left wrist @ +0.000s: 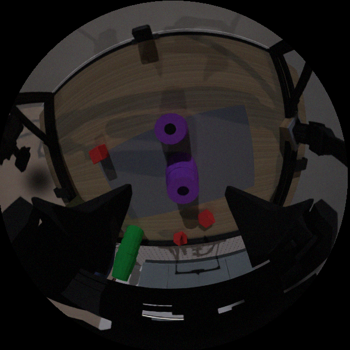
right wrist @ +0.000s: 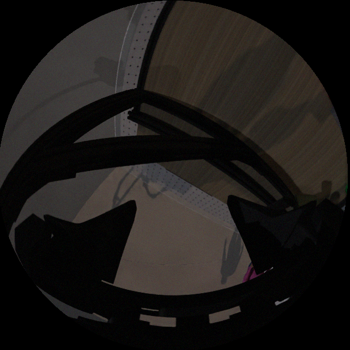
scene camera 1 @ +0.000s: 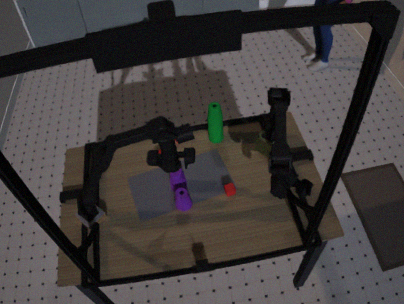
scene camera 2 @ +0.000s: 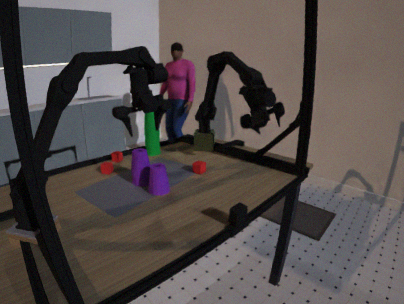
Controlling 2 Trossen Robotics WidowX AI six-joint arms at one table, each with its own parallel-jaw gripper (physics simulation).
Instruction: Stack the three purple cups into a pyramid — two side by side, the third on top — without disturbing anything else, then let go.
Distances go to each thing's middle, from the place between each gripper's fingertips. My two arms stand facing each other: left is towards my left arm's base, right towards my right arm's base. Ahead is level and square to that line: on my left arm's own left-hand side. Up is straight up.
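The grey mat point(scene camera 2: 116, 195) is 400 mm to the left of my right hand, 160 mm below it and 360 mm ahead of it.
Counted from my left hand, the grey mat is 60 mm ahead, 20 mm to the right and 190 mm below. Going by its middle, the mat is nearer to my left hand than to my right hand.
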